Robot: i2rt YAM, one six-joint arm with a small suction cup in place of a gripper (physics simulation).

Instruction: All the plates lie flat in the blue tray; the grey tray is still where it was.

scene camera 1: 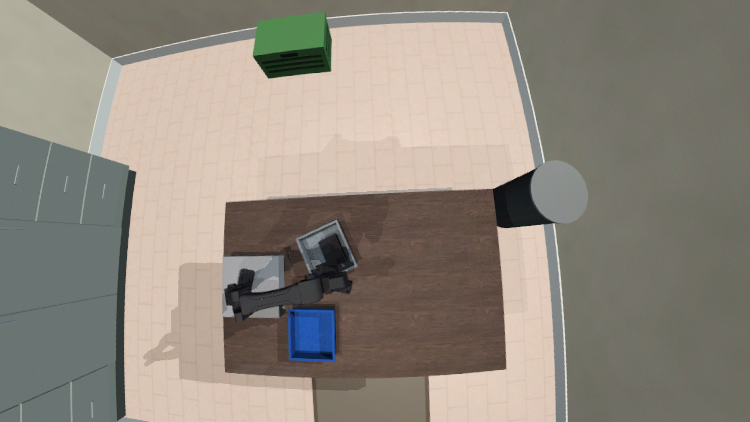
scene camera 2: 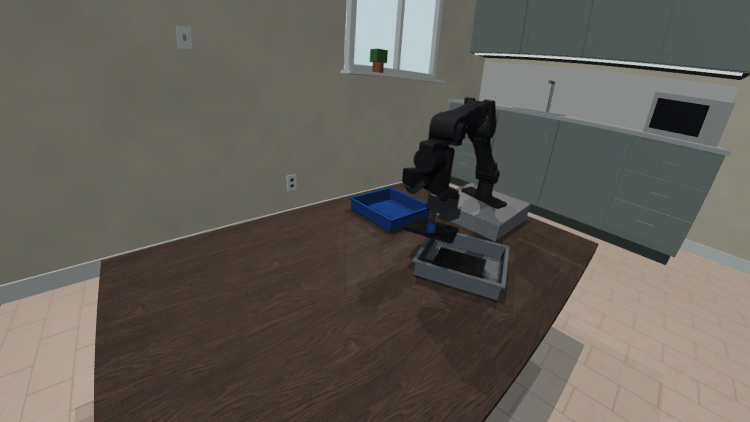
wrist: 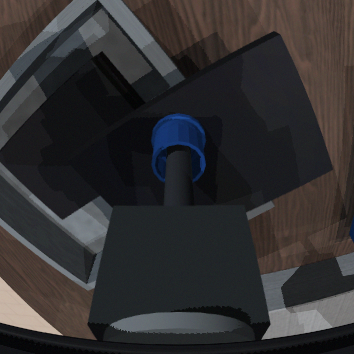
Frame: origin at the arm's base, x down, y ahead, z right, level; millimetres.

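Seen in the pictures: hand at its tool point: (scene camera 2: 430,233) (wrist: 178,128); arm's base at its link origin: (scene camera 2: 483,197).
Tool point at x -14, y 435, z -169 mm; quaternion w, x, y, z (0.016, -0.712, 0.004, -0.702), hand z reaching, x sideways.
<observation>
Offsets run from my tool point to a thing's top centre. Level surfaces: height alone.
My suction cup (scene camera 2: 431,227) (wrist: 178,145) is blue and is shut on a black plate {dy -19, dx -11, dz +16 mm} (scene camera 2: 447,231) (wrist: 280,115), holding it roughly level above the table between the two trays. In the wrist view the held plate overlaps one edge of the grey tray. The grey tray {dy -69, dx +36, dz -84 mm} (scene camera 1: 346,234) (scene camera 2: 456,281) (wrist: 145,47) stands turned at an angle on the table. Another black plate {dy -43, dx +51, dz -94 mm} (scene camera 1: 332,246) (scene camera 2: 456,261) (wrist: 55,185) lies in it; whether more lie beneath it I cannot tell. The blue tray {dy -72, dx +36, dz +319 mm} (scene camera 1: 312,356) (scene camera 2: 369,216) stands on the arm's other side, with no plate visible inside.
The arm stands on a light grey block (scene camera 1: 267,262) (scene camera 2: 503,226) at the table's end. The wooden table {dx +86 mm} (scene camera 1: 419,272) (scene camera 2: 262,314) carries both trays. A green crate (scene camera 1: 292,39) stands on the floor. A dark bin (scene camera 1: 559,192) with a grey top stands beside the table's far end.
</observation>
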